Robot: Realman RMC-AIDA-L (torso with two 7-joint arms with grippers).
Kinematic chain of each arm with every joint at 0, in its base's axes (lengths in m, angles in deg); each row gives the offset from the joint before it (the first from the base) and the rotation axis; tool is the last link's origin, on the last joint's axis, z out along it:
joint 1: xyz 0 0 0.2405 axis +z
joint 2: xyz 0 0 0 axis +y
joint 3: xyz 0 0 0.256 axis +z
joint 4: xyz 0 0 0 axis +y
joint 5: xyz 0 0 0.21 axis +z
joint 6: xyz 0 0 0 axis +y
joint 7: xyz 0 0 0.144 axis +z
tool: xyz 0 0 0
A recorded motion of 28 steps. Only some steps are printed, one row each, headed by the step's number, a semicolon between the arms.
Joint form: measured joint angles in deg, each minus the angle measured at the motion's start. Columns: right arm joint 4, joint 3, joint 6, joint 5, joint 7, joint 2, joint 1; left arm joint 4, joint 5, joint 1, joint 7, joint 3, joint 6, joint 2.
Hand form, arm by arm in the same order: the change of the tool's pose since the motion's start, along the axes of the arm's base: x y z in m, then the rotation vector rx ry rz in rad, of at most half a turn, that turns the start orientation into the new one. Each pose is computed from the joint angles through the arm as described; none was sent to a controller.
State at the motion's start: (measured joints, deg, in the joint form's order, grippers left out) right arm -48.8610 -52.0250 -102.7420 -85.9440 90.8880 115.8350 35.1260; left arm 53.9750 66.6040 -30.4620 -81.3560 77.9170 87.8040 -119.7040
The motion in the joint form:
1: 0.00 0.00 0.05 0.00 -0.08 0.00 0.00; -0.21 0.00 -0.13 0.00 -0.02 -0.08 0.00
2: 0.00 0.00 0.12 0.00 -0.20 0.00 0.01; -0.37 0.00 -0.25 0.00 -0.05 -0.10 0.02
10: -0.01 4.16 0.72 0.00 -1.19 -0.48 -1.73; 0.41 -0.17 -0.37 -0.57 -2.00 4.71 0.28
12: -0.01 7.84 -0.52 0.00 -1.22 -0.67 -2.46; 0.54 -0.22 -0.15 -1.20 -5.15 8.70 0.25
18: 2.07 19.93 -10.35 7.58 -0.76 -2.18 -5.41; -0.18 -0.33 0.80 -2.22 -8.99 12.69 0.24
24: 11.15 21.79 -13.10 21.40 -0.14 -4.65 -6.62; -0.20 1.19 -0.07 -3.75 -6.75 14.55 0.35
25: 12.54 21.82 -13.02 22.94 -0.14 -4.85 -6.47; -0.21 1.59 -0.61 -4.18 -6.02 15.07 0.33
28: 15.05 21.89 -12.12 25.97 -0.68 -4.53 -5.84; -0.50 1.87 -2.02 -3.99 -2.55 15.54 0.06
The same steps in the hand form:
1: 0.0000 0.0001 0.0000 0.0016 -0.0002 0.0003; 0.0000 0.0005 -0.0004 -0.0009 0.0003 0.0021
2: 0.0000 0.0003 0.0000 0.0039 -0.0006 0.0010; 0.0000 0.0010 -0.0005 -0.0016 0.0007 0.0030
10: 0.0164 0.0024 0.0158 0.0825 0.0254 -0.0573; 0.0020 -0.0060 0.0109 -0.0215 -0.0287 -0.0558
12: 0.0250 0.0006 0.0282 0.1194 0.0565 -0.0810; -0.0011 -0.0099 0.0232 -0.0256 -0.0645 -0.0787
18: 0.0501 -0.0258 0.0816 0.2344 0.2783 -0.0720; -0.0119 -0.0140 0.0361 -0.0309 -0.1059 -0.0690
24: 0.0676 -0.0361 0.1117 0.3049 0.5393 -0.0973; -0.0071 -0.0214 0.0268 -0.1080 -0.0655 -0.1136
25: 0.0691 -0.0354 0.1136 0.3115 0.5715 -0.1056; -0.0041 -0.0233 0.0239 -0.1314 -0.0539 -0.1318
28: 0.0701 -0.0315 0.1138 0.3327 0.6409 -0.1267; 0.0056 -0.0297 0.0112 -0.1874 -0.0267 -0.1877

